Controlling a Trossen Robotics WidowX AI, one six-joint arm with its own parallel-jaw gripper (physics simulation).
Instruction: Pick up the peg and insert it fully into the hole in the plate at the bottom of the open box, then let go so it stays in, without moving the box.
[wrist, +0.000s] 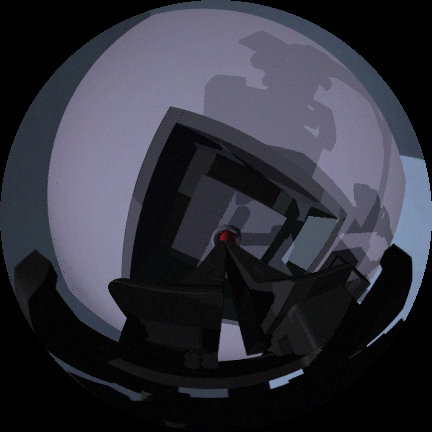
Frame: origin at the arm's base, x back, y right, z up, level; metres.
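Where they show: gripper, fingertip midpoint: (223, 245).
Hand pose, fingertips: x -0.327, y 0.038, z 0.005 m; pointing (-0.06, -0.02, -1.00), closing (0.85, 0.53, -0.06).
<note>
Each offset is from my fingertips to the top centre of the thing. "spot": to the spot under its first point. Level surfaces: height alone.
The red peg @(dz -0.003, dx +0.009, dy -0.006 m) (227, 235) shows as a short piece inside the dark round rim of the hole @(spot: dz -0.052, dx +0.004, dy -0.015 m) (217, 234) in the plate @(dz -0.029, dx +0.008, dy -0.007 m) (192, 215) at the bottom of the open box @(spot: dz +0.007, dx -0.069, dy +0.016 m) (146, 175). The peg's lower part is hidden in the hole, and how deep it sits cannot be told. My gripper (223, 245) is shut with nothing between its fingers. Its fingertips meet right at the peg's visible end and cover part of it. Whether they touch the peg cannot be told.
The box's dark walls stand around the fingers on several sides. A pale patch of light lies on its right inner wall. The pale round table top @(dz -0.091 m) (110, 125) surrounds the box, with the arm's shadow across its upper right part.
</note>
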